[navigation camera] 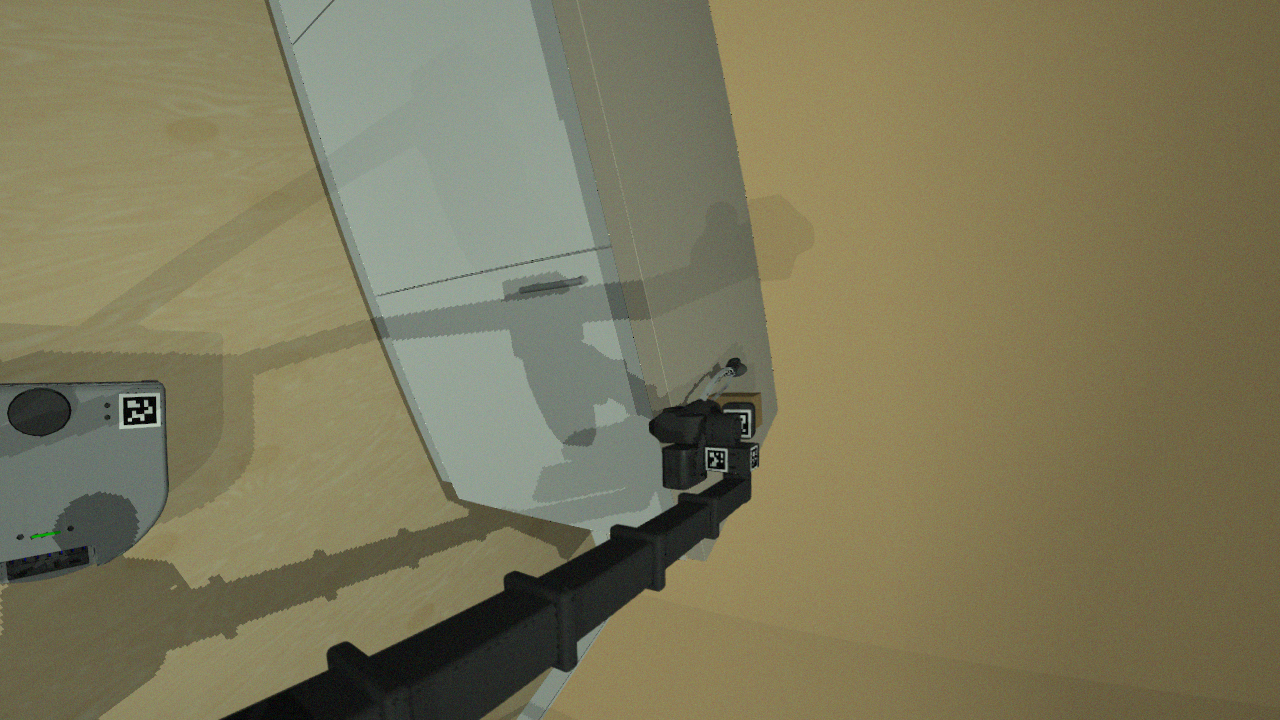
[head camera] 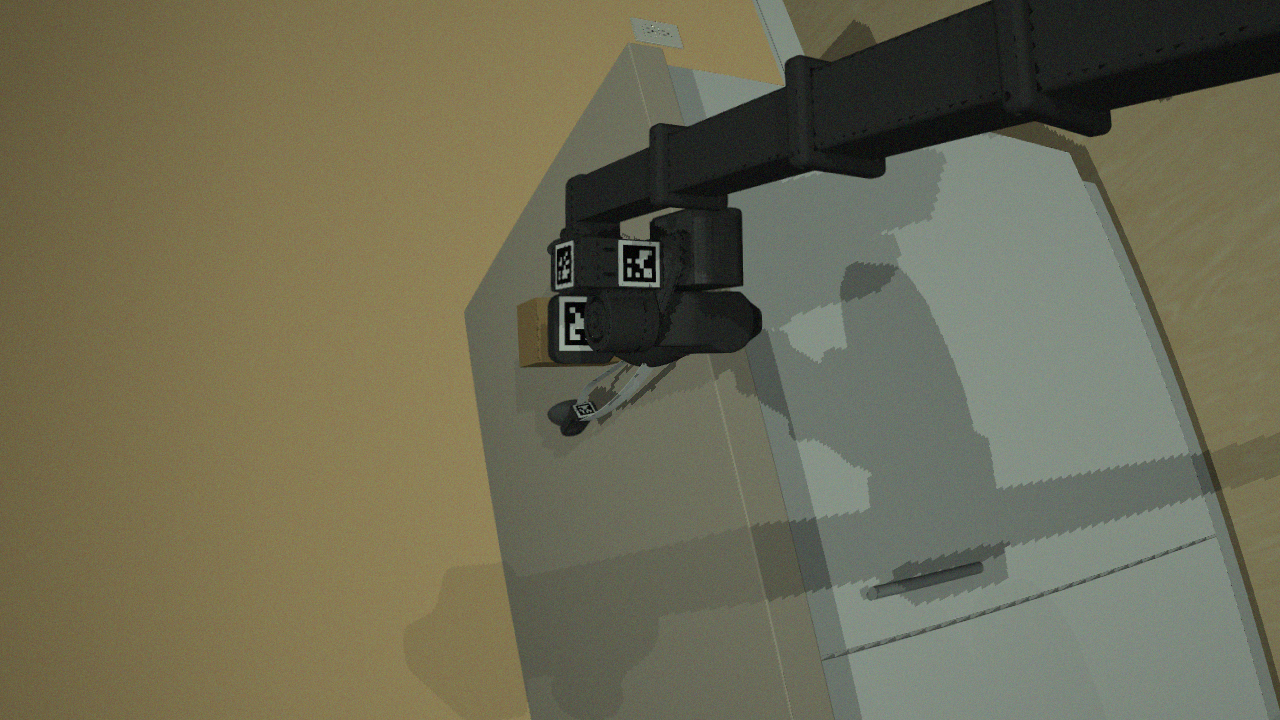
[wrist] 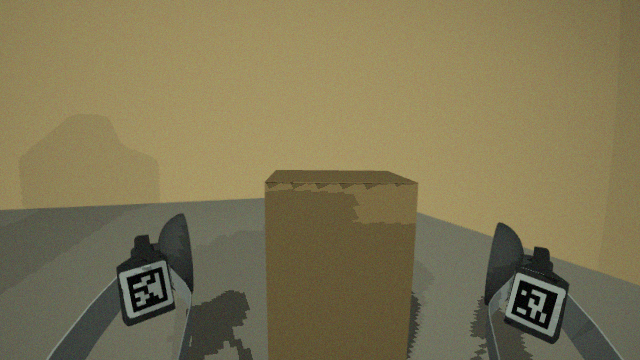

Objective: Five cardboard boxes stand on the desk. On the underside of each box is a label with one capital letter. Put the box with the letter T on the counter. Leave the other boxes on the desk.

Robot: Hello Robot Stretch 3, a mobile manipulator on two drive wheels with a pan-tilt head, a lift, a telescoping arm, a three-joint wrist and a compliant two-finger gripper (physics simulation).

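Seen in the pictures: gripper, between the fingertips: (wrist: 337,248); robot's base, origin of its link: (navigation camera: 42,409).
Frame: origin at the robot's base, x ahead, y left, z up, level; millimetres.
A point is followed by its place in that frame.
A brown cardboard box (head camera: 534,331) @(x -22, y -829, z 1000 mm) (navigation camera: 756,408) @(x -15, y -839, z 1000 mm) (wrist: 340,280) @(x -23, y -824, z 960 mm) stands upright on the grey-brown counter (head camera: 617,501) @(x 145, y -843, z 910 mm) (navigation camera: 684,170) @(x 416, y -747, z 910 mm) (wrist: 227,267) @(x 69, y -951, z 910 mm), near the wall and the counter's end. Its underside label is hidden, and its lower part is cut off in the wrist view. My gripper (wrist: 337,248) @(x -22, y -864, z 960 mm) is open, with one fingertip well out on each side of the box and a gap on both sides. In the head view the wrist covers much of the box, and one fingertip shows beside it. The desk and the other boxes do not show.
The telescoping arm (head camera: 904,111) @(x -92, y -290, z 1058 mm) (navigation camera: 474,617) @(x -84, y -183, z 1032 mm) reaches over the counter's end. White cabinet fronts (head camera: 1056,358) @(x 9, y -694, z 402 mm) (navigation camera: 465,376) @(x 50, y -677, z 399 mm) with a bar handle (head camera: 926,580) @(x 196, y -577, z 749 mm) (navigation camera: 550,285) @(x 197, y -577, z 745 mm) lie below the counter top. A tan wall (head camera: 223,358) @(x -1, y -1368, z 1275 mm) (navigation camera: 1029,358) @(x 67, y -1338, z 1552 mm) (wrist: 320,90) @(x 15, y -1360, z 1114 mm) rises behind it.
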